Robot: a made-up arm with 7 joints. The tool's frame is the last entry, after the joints.
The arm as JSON. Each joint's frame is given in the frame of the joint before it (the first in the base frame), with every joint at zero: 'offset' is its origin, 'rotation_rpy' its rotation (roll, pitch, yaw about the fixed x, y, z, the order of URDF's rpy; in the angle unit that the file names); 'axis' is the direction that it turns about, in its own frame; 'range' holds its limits. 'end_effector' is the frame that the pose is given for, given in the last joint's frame.
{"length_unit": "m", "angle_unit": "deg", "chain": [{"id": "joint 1", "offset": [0.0, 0.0, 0.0], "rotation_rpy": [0.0, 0.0, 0.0], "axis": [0.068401, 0.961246, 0.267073], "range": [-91.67, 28.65]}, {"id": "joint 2", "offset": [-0.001, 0.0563, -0.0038], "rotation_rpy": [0.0, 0.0, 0.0], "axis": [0.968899, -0.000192, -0.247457], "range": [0.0, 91.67]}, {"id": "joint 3", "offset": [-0.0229, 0.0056, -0.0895], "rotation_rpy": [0.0, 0.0, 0.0], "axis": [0.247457, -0.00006, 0.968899], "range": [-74.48, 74.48]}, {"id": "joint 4", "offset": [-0.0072, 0.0, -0.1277], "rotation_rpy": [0.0, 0.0, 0.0], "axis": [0.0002, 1.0, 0.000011], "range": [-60.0, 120.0]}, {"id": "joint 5", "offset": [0.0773, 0.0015, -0.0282], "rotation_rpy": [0.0, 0.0, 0.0], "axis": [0.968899, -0.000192, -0.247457], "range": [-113.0, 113.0]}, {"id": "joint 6", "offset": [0.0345, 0.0, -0.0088], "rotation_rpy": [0.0, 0.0, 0.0], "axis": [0.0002, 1.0, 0.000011], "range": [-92.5, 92.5]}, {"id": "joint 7", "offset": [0.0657, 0.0, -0.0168], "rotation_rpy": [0.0, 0.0, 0.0], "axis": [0.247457, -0.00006, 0.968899], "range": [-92.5, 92.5]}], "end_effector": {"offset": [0.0, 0.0, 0.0], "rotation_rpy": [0.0, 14.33, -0.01]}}
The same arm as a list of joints. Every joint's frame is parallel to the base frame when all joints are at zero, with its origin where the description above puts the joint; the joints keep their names.
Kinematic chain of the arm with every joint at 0, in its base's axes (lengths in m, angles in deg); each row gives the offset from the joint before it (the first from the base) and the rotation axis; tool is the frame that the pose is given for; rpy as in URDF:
joint 1: xyz 0 0 0 axis 0.068403 0.961235 0.26711
joint 2: xyz -0.001 0.0563 -0.0038 axis 0.968889 -0.0002 -0.247497
joint 3: xyz -0.0229 0.0056 -0.0895 axis 0.247497 -0.0001 0.968889
joint 4: xyz -0.0072 0 -0.1277 axis 0.0002 1 0
joint 5: xyz 0.0773 0.0015 -0.0282 axis 0.968889 -0.0002 -0.247497
joint 6: xyz 0.0345 0 -0.0088 axis 0.0002 1 0
joint 7: xyz 0.0657 0 -0.0168 axis 0.247497 -0.0001 0.968889
tool: xyz 0 0 0 rpy 0 14.33 -0.01
Joint limits (deg, base to tool): -91.67..28.65 0..91.67 -74.48..74.48 -60..120 -113..113 -92.5..92.5 -92.5..92.5

